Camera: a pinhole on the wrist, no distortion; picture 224 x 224 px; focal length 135.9 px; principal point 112.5 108.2 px. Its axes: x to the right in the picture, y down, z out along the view. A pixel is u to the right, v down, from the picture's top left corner.
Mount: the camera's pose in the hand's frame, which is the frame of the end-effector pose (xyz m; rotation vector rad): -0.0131 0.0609 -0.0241 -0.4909 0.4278 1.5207
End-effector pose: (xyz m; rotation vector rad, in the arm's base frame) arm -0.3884 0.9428 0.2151 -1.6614 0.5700 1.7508
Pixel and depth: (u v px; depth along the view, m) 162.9 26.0 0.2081
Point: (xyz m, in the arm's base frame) -0.6367 0.8697 0.0928
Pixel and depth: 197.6 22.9 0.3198
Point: -0.7723 0.7859 0.0045
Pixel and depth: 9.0 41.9 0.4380
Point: -0.7813 1.3262 0.0889
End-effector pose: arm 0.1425 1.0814 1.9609 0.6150 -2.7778 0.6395
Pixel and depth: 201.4 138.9 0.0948
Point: 0.0998 1.2200 1.8720
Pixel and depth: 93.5 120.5 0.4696
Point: 0.0410 1.1397 1.4882
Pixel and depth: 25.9 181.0 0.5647
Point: 0.3366 0.9663 1.2743
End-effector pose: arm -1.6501 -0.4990 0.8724 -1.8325 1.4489 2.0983
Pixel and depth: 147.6 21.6 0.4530
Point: -2.1884 -0.6905 0.8915
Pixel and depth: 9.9 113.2 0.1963
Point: -1.8377 -0.3731 0.9001
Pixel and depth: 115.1 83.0 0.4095
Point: -2.0699 -0.4991 0.9832
